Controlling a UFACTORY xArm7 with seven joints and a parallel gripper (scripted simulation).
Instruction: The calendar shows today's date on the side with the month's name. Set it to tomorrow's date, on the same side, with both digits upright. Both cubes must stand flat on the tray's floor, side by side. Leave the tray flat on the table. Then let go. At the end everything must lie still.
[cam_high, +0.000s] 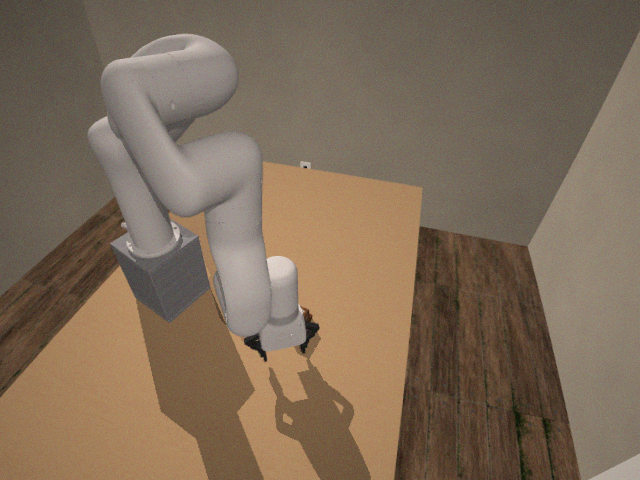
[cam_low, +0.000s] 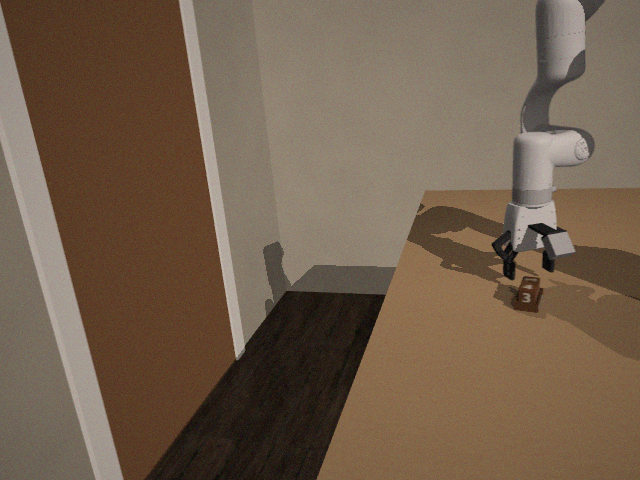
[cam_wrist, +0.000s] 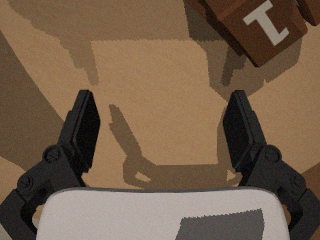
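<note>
Now: the digit cube 1 cm behind my hand and 8 cm to the left of it. Round my hand: brown calendar tray 1 cm behind, 9 cm to the left, 2 cm below.
</note>
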